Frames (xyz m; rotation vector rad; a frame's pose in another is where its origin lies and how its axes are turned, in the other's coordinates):
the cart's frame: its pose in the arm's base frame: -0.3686 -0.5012 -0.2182 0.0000 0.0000 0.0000
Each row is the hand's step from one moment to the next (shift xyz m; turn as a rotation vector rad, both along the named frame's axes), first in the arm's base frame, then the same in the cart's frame.
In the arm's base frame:
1: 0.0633 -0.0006 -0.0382 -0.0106 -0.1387 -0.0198
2: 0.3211 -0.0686 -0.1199 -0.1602 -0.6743 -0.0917
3: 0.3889 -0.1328 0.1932 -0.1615 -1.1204 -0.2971
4: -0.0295 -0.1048 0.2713 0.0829 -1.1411 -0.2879
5: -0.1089 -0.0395 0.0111 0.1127 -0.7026 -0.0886
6: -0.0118 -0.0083 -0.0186 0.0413 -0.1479 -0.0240
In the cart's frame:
1: 0.0633 -0.0006 -0.0382 -0.0106 -0.1387 -0.0198
2: 0.3211 -0.0686 -0.1199 -0.1602 -0.6743 -0.0917
3: 0.3889 -0.1328 0.1932 -0.1615 -1.1204 -0.2971
4: -0.0295 -0.1048 0.2713 0.0829 -1.1411 -0.2879
5: -0.1089 -0.0395 0.0111 0.1127 -0.7026 -0.0886
6: -0.0118 -0.0083 -0.0186 0.0413 -0.1479 -0.0240

